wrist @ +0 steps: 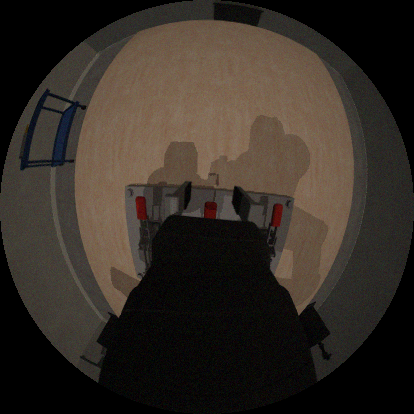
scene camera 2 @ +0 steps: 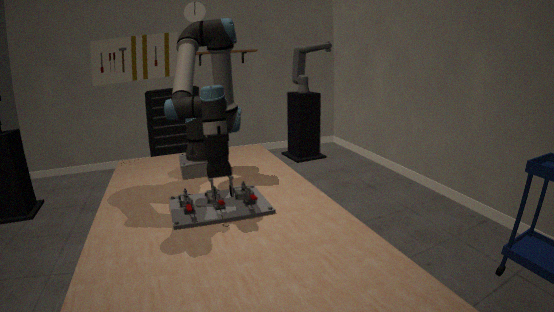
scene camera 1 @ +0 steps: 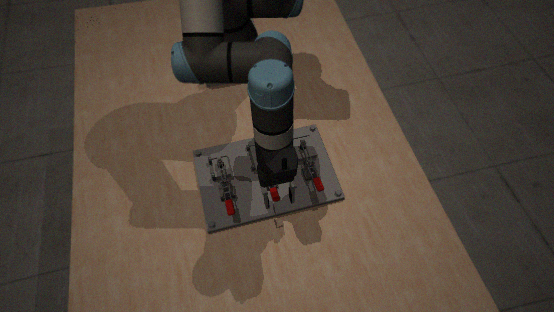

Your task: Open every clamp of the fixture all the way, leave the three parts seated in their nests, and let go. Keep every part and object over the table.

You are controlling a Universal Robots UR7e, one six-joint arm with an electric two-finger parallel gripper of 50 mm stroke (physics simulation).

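The grey fixture plate lies on the table with three toggle clamps. In scene camera 1, the left red handle, middle red handle and right red handle all lie low toward the plate's front edge. My gripper is open, pointing down at the middle clamp, with its fingers on either side of the middle handle and nothing held. My arm hides much of the middle clamp. The seated parts are too dark to tell.
The wooden table carries the plate. The left and right clamps stand on either side of my gripper. Plate corners have raised bolts. A blue cart stands on the floor beyond the table.
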